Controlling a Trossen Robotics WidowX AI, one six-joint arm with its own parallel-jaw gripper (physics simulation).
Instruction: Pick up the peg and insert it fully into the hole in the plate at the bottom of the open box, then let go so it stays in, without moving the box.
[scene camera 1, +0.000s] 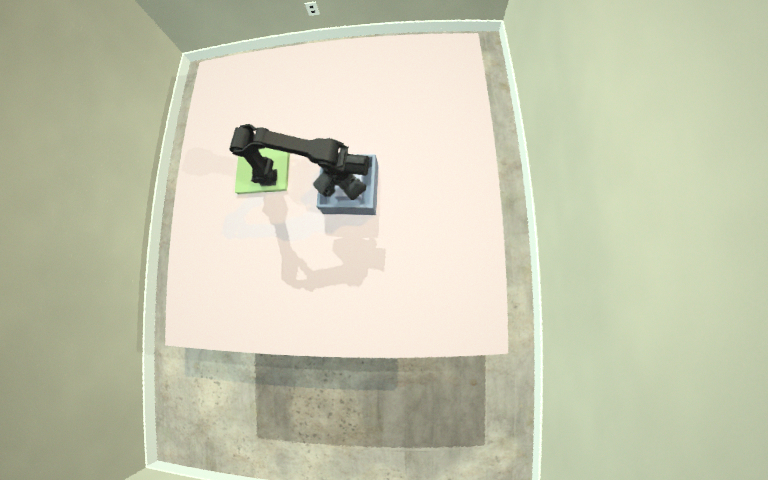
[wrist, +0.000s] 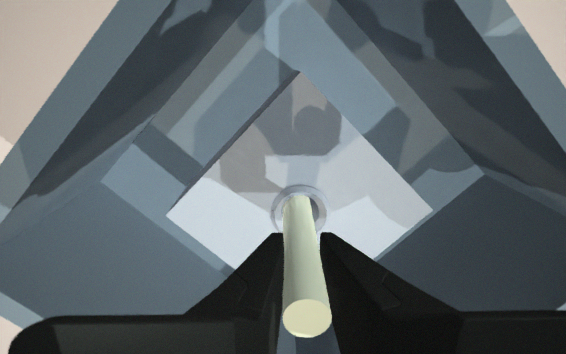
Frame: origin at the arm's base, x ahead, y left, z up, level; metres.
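Seen in the pictures: gripper, fingertip midpoint: (scene camera 1: 345, 181) (wrist: 301, 244); arm's base, link origin: (scene camera 1: 268, 177).
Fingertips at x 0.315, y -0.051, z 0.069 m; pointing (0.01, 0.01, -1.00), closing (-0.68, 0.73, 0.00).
Offsets run from my fingertips to a thing's top centre. "*": to the spot under its first point. Level surfaces: height alone.
My gripper (scene camera 1: 340, 187) (wrist: 301, 244) is shut on the pale yellow-green peg @(0.004 m ahead, 0.004 m left, 0.029 m up) (wrist: 301, 255), low over the blue box. In the wrist view the peg's near end faces the camera and its far end overlaps the ringed hole @(* 0.002 m back, 0.013 m left, 0.044 m down) (wrist: 315, 209). A dark sliver of the hole shows to the right of the peg. Whether the far end is inside the hole or above it cannot be told. The pale square plate @(0.002 m ahead, 0.005 m left, 0.032 m down) (wrist: 370, 175) lies at the bottom of the open blue box @(0.002 m ahead, 0.005 m left, 0.005 m up) (scene camera 1: 373, 186) (wrist: 82, 85). In the scene view the gripper hides the peg and the hole.
The arm's base stands on a green slab (scene camera 1: 244, 184) to the left of the box. Both are on a pale pink table top @(0.093 m down) (scene camera 1: 430, 271). The box walls rise around the plate, and the arm reaches over the box's back left part.
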